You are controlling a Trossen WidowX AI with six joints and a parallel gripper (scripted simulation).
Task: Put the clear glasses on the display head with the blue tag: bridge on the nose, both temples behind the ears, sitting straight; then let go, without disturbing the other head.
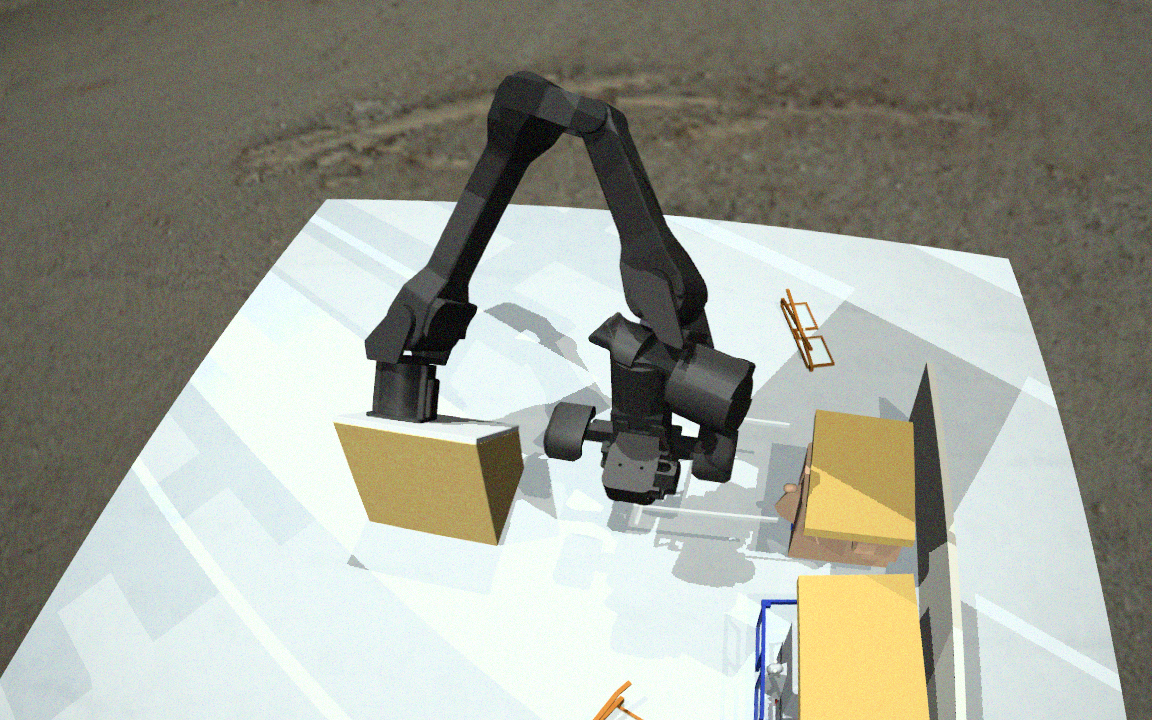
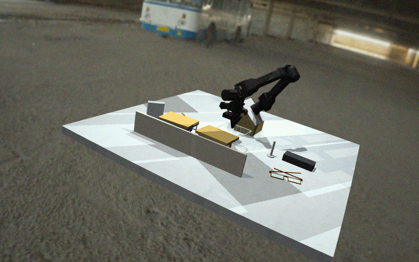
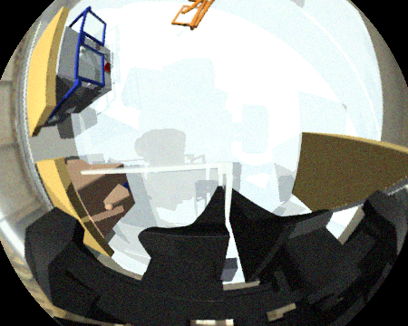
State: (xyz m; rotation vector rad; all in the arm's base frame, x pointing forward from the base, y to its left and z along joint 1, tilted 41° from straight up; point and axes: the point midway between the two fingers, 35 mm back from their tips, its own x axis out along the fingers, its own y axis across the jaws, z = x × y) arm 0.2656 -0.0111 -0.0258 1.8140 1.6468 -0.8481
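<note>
Right now the skin-coloured display head is 21 cm ahead of my gripper tip, 2 cm to the left of it and 1 cm below it. From my gripper tip the other things lie so: post: 2 cm ahead, 24 cm to the left, 4 cm below; long upright wall: 33 cm ahead, 10 cm to the right, 1 cm below; grey display head: 20 cm ahead, 20 cm to the right, 1 cm below.
</note>
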